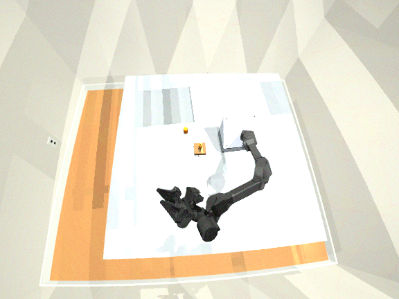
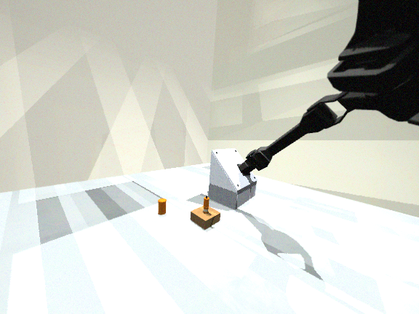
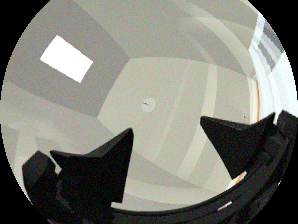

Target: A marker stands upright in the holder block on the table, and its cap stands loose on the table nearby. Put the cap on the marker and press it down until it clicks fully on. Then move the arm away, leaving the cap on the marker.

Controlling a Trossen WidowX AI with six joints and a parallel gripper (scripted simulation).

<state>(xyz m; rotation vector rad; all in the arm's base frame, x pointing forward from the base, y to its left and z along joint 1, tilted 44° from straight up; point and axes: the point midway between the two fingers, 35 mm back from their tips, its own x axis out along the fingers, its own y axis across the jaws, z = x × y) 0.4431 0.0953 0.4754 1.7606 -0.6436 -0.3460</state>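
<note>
Right now the orange cap is 480 mm to the right of my gripper tip, 460 mm below it and 60 mm behind it.
</note>
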